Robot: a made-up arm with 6 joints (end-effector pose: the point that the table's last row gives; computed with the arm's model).
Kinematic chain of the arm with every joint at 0, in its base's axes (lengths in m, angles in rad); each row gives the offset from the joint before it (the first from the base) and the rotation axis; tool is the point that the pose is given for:
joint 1: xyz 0 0 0.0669 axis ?
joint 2: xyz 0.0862 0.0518 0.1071 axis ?
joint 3: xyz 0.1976 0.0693 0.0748 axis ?
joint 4: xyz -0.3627 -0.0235 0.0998 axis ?
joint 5: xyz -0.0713 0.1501 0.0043 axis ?
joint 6: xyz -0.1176 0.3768 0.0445 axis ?
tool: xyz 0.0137 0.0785 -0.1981
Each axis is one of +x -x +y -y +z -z.
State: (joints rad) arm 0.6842 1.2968 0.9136 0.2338 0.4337 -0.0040
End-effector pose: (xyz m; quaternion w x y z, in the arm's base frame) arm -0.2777 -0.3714 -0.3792 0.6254 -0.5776 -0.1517 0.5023
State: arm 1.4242 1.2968 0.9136 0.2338 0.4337 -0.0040
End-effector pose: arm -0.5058 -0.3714 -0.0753 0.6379 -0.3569 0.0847 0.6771
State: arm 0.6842 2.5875 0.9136 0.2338 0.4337 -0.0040
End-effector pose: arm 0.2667 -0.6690 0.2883 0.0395 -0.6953 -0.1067 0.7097
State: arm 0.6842 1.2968 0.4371 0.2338 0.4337 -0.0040
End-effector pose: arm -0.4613 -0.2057 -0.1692 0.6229 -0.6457 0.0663 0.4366
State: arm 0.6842 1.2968 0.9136 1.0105 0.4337 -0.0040
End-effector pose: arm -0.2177 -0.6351 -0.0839 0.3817 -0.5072 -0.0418 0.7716
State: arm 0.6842 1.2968 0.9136 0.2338 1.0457 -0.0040
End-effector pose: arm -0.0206 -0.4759 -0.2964 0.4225 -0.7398 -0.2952 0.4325
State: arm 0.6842 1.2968 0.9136 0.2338 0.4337 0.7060
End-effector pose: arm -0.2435 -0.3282 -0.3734 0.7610 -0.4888 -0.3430 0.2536
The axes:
joint 1: +y
joint 2: -x
joint 3: -y
joint 4: +z
joint 5: -x
joint 6: -z

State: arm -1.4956 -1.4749 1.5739 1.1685 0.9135 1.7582
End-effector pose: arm -0.0474 0.6067 0.6236 0.2765 -0.7571 0.4704 0.3592
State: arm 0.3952 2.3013 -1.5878 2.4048 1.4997 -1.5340
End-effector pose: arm 0.0063 0.3480 0.1138 0.0863 -0.1594 -0.6652 -0.7243
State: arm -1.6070 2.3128 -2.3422 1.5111 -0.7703 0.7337
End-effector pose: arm 0.1823 0.4817 1.2160 0.5103 0.7054 -0.0121 -0.4917
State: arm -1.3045 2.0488 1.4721 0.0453 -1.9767 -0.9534
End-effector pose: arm -0.2723 -0.4452 -0.2079 0.4785 -0.4488 -0.0034 0.7547
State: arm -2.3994 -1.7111 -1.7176 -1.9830 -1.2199 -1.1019
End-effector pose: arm -0.6743 0.1678 0.3794 0.5716 0.2063 -0.6293 0.4845
